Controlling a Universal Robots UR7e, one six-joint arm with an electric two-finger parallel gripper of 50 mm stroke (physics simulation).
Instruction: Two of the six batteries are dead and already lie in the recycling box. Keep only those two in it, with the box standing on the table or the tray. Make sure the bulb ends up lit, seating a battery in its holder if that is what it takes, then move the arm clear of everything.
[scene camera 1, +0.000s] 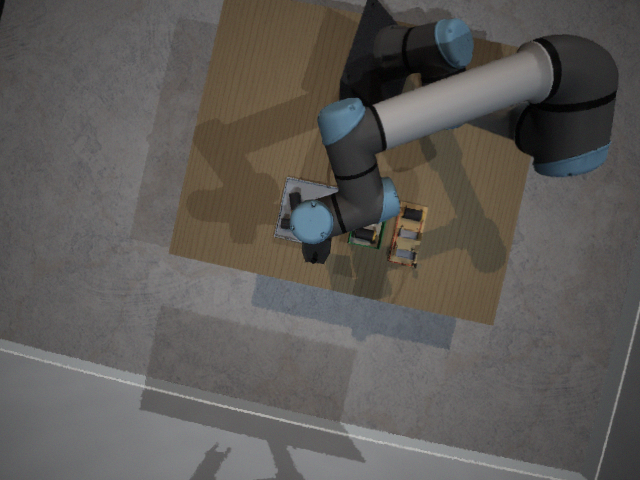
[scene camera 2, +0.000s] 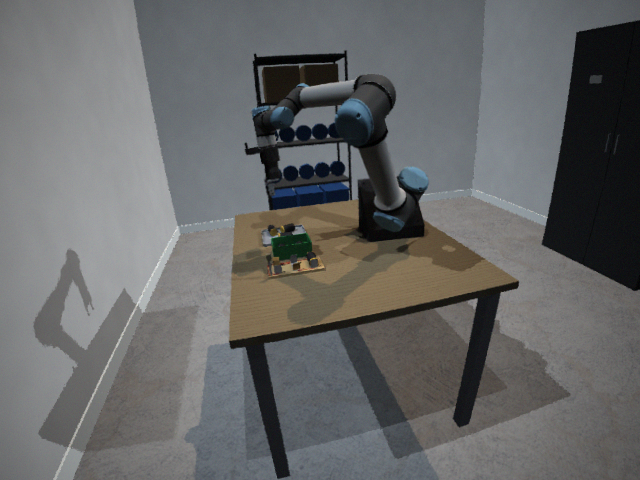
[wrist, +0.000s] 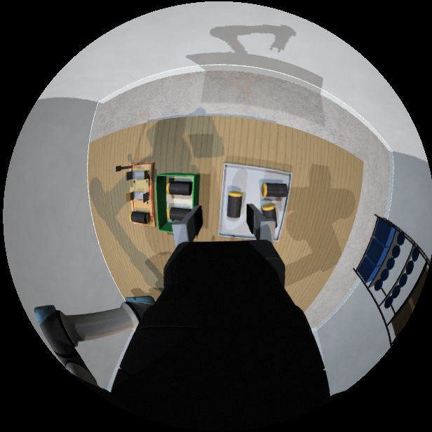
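Seen in the pictures: gripper, between the fingertips: (scene camera 2: 271, 194); arm's base, origin of its link: (scene camera 1: 390, 54).
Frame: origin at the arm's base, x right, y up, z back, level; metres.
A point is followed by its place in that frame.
Note:
My gripper (wrist: 223, 213) (scene camera 2: 271, 187) @[z -0.545, x 0.045, y 0.093 m] is open and empty, high above the table by the grey tray (wrist: 250, 175) (scene camera 1: 305, 183) @[z -0.417, x 0.151, y -0.124 m] (scene camera 2: 266, 238) @[z -0.590, x 0.109, y -0.124 m]. In the wrist view the tray holds an upright-lying black battery (wrist: 234, 204) between the fingers' lines of sight, a second battery (wrist: 276, 190) at upper right and a third battery (wrist: 269, 212) partly behind the right finger. The green box (wrist: 196, 186) (scene camera 1: 381, 238) @[z -0.525, x -0.131, y -0.072 m] (scene camera 2: 292, 248) @[z -0.488, x -0.131, y -0.082 m] stands on the table with two batteries (wrist: 180, 188) (wrist: 178, 213) in it. On the circuit board (wrist: 142, 185) one battery (wrist: 139, 217) (scene camera 1: 413, 213) @[z -0.422, x -0.208, y -0.081 m] sits in an end holder; two holders (wrist: 140, 175) (wrist: 140, 196) are empty. I cannot make out a lit bulb.
The green box stands between the tray and the board on the wooden table (scene camera 1: 454, 289) @[z -0.620, x -0.417, y -0.126 m] (scene camera 2: 392, 289) @[z -0.203, x -0.444, y -0.126 m]. A small dark part (wrist: 120, 168) sticks out at the board's corner. The arm's base (scene camera 2: 392, 229) stands at the table's far side. A shelf rack (scene camera 2: 301, 58) stands behind the table.

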